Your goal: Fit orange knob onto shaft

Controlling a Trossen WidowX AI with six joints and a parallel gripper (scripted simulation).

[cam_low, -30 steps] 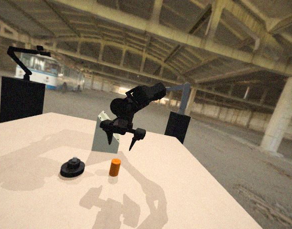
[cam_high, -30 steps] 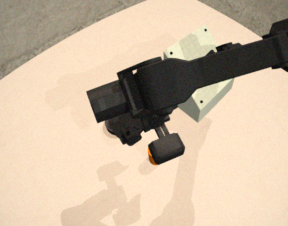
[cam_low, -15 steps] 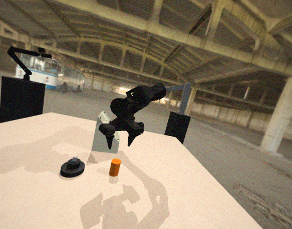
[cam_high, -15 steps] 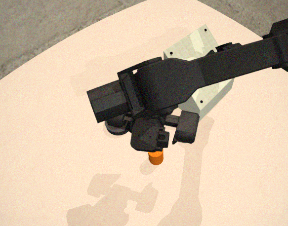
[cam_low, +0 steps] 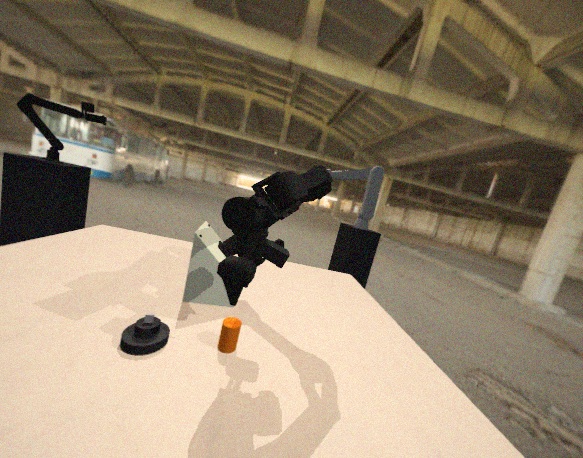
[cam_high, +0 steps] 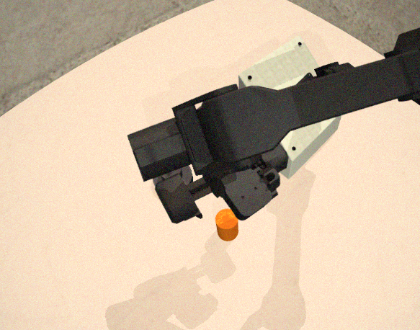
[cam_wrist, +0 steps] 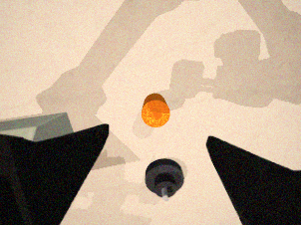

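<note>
My gripper tip is 8 cm above the orange knob. The rest, counted from my gripper tip: dark round pedestal (1 cm behind, 17 cm to the right, 9 cm below).
</note>
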